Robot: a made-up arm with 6 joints.
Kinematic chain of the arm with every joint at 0, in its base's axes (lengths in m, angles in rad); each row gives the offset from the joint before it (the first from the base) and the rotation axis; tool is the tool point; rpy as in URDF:
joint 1: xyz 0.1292 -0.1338 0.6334 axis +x
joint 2: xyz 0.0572 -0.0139 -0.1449 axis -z
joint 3: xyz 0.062 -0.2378 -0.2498 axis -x
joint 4: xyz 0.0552 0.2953 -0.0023 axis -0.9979 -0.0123 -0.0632
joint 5: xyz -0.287 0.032 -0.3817 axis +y
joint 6: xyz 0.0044 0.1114 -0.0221 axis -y
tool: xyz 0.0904 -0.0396 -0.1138 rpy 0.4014 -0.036 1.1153
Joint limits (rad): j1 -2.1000..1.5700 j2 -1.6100..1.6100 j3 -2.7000..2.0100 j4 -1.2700..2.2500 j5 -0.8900..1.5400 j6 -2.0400..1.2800
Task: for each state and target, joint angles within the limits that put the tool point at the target. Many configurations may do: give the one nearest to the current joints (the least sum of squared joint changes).
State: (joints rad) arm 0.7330 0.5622 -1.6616 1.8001 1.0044 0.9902
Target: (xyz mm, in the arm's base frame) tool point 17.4 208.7 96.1
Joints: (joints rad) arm 0.8723 0.2688 -1.6196 1.7940 0.9576 0.9860
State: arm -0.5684 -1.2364 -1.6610 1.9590 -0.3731 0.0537
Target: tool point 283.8 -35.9 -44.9
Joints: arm 0.5263 -0.9483 -1.7493 1.8552 0.0045 -0.2895
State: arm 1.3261 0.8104 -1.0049 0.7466 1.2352 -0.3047
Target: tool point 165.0 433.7 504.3
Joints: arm 0.7289 0.8928 -1.2998 0.7628 1.1776 -0.2458
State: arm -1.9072 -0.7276 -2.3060 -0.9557 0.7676 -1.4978
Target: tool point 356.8 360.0 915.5
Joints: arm -2.1000 -1.0728 -2.0994 -0.8270 0.6557 -1.4125
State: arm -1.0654 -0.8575 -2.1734 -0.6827 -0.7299 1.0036
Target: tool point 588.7 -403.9 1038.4
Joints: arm -0.8996 -0.8254 -2.4857 -0.8421 -0.7630 1.0338
